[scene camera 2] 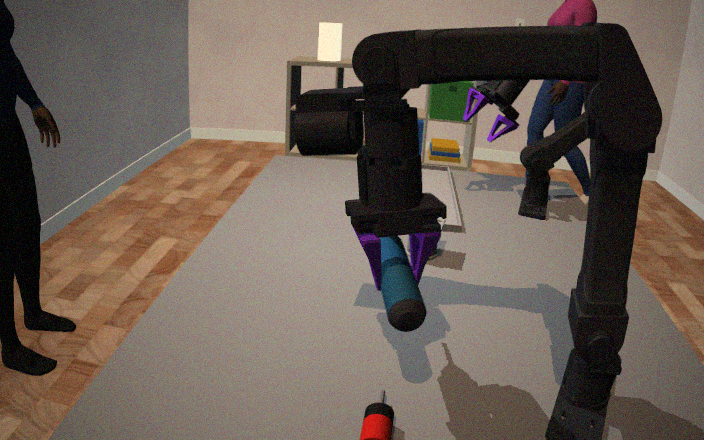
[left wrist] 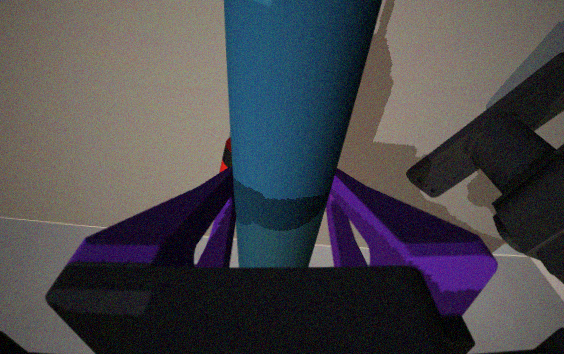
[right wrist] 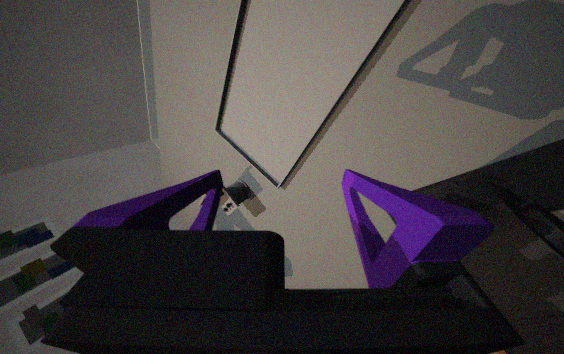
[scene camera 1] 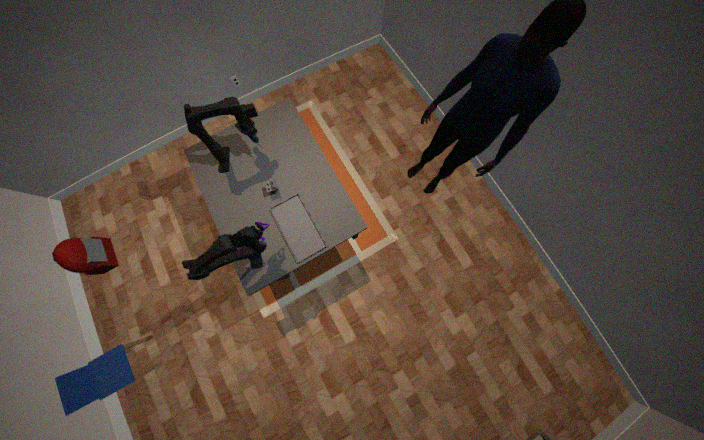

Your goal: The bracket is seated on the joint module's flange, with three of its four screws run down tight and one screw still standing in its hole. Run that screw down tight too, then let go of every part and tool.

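Pixels of known places: left gripper, fingertip midpoint: [scene camera 2: 397, 286] [left wrist: 281, 177]; right gripper, fingertip midpoint: [scene camera 2: 476, 131] [right wrist: 282, 176] [scene camera 1: 266, 231]; left arm's base at its link origin: [scene camera 2: 582, 398] [left wrist: 487, 133] [scene camera 1: 224, 159]; right arm's base at its link origin: [scene camera 2: 533, 204] [right wrist: 472, 197] [scene camera 1: 255, 252].
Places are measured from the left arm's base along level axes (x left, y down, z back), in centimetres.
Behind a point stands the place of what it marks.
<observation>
My left gripper [scene camera 1: 254, 136] {x 9.2, y -14.6, z -25.7 cm} [scene camera 2: 397, 284] {x 9.2, y -14.6, z -25.7 cm} [left wrist: 281, 177] {x 9.2, y -14.6, z -25.7 cm} is shut on a blue cylindrical tool handle [scene camera 2: 400, 298] {x 15.2, y -17.2, z -22.6 cm} [left wrist: 300, 90] {x 4.5, y -17.6, z -29.1 cm} with a dark end cap. It holds the handle tilted, above the table; the tool's working end is not visible. The dark joint module [right wrist: 239, 192] {x -30.5, y -3.2, z -36.4 cm} stands upright on the table with the pale bracket [scene camera 1: 269, 186] {x -27.6, y -6.6, z -35.4 cm} [scene camera 2: 441, 223] {x -29.0, y -6.5, z -33.6 cm} [right wrist: 228, 207] on top. In scene camera 2 it is mostly hidden behind the left gripper. The screws are too small to tell apart. My right gripper [scene camera 1: 264, 232] {x -60.1, y -18.4, z -37.4 cm} [scene camera 2: 477, 130] {x -60.1, y -18.4, z -37.4 cm} [right wrist: 282, 176] {x -60.1, y -18.4, z -37.4 cm} is open and empty, raised above the table away from the module.
A red and black tool [scene camera 2: 377, 426] {x 20.4, y -3.4, z -21.3 cm} with a thin shaft is at the bottom of scene camera 2. A shallow rectangular tray [scene camera 1: 284, 236] {x -61.7, y -1.3, z -42.3 cm} [scene camera 2: 456, 202] {x -53.9, y -1.6, z -38.5 cm} [right wrist: 345, 95] {x -62.3, y -0.3, z -42.1 cm} lies beside the module. A shelf unit [scene camera 2: 289, 103] and two people [scene camera 1: 524, 77] [scene camera 2: 571, 12] are beyond the table.
</observation>
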